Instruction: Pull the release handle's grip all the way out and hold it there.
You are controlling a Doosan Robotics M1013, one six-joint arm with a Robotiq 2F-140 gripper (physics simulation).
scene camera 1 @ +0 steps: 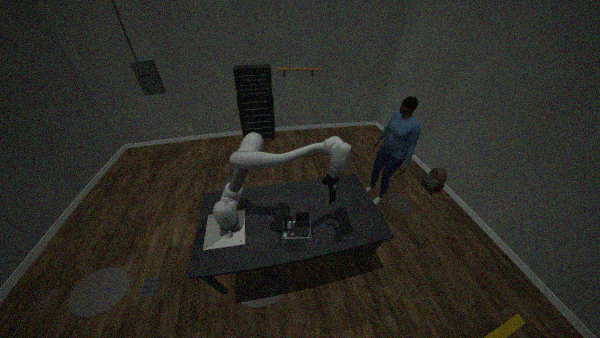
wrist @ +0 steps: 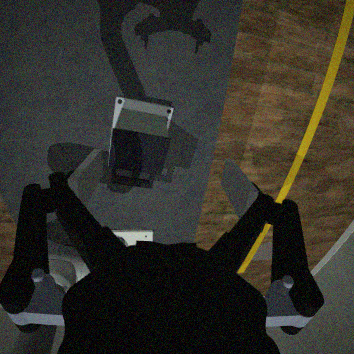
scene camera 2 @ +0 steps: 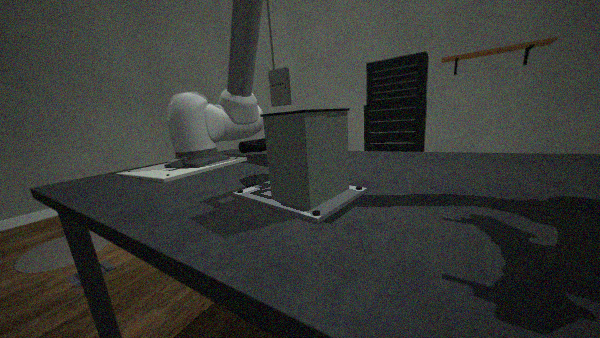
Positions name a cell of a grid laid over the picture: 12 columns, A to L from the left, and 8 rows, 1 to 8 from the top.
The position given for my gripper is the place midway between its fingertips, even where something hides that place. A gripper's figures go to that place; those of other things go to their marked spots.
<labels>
My gripper (wrist: F4): 0.22 m from the lens. A bolted base plate (wrist: E3) is 0.64 m from the lens.
</labels>
